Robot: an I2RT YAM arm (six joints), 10 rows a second.
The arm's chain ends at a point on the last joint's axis. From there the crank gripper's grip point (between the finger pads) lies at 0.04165 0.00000 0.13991 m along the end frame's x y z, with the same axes.
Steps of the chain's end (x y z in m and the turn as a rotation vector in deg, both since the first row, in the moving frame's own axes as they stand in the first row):
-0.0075 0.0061 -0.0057 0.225 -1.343 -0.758
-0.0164 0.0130 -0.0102 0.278 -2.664 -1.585
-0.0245 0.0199 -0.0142 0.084 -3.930 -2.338
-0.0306 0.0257 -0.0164 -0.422 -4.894 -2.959
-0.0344 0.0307 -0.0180 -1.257 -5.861 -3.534
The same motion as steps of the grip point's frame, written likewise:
-0.0108 0.0050 -0.0048 0.225 -1.343 -0.758
-0.0230 0.0113 -0.0084 0.278 -2.664 -1.585
-0.0342 0.0182 -0.0117 0.084 -3.930 -2.338
-0.0427 0.0249 -0.0134 -0.422 -4.894 -2.959
-0.0489 0.0317 -0.0145 -1.257 -5.861 -3.534

